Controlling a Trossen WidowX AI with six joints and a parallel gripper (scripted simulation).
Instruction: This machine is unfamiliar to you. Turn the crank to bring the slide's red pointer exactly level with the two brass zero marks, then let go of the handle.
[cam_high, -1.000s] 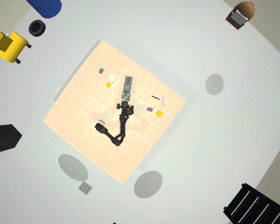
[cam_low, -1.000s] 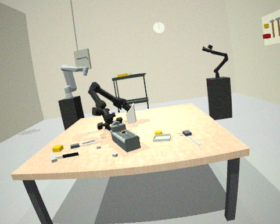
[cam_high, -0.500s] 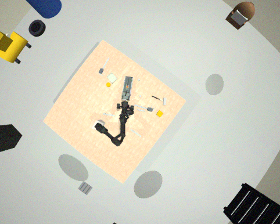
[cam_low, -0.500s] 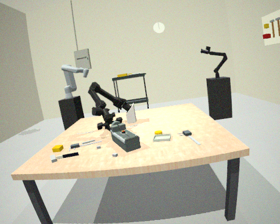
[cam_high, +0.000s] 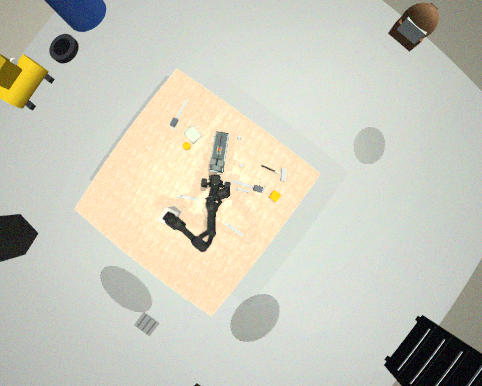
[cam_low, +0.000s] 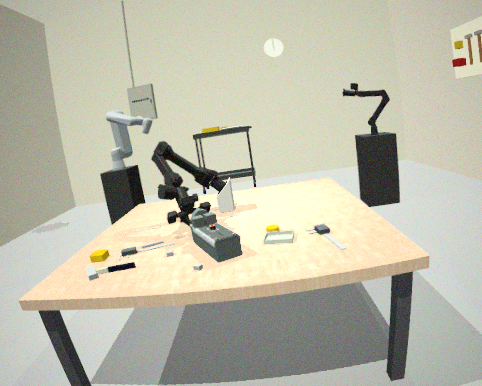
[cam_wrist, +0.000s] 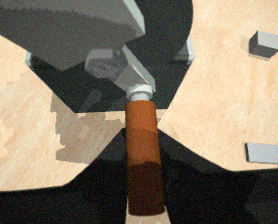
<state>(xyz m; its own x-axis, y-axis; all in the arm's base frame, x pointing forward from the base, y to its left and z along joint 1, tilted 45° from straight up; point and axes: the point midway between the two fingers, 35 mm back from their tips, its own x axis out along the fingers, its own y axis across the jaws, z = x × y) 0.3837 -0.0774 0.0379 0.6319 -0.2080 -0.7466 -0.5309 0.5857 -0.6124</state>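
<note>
The crank is 4 cm above my gripper tip. The rest, counted from my gripper tip: red pointer (14 cm ahead, 10 cm to the left, 4 cm above); brown crank handle (1 cm behind, 1 cm to the right, 3 cm above); yellow disc (2 cm ahead, 30 cm to the left, 3 cm below).
</note>
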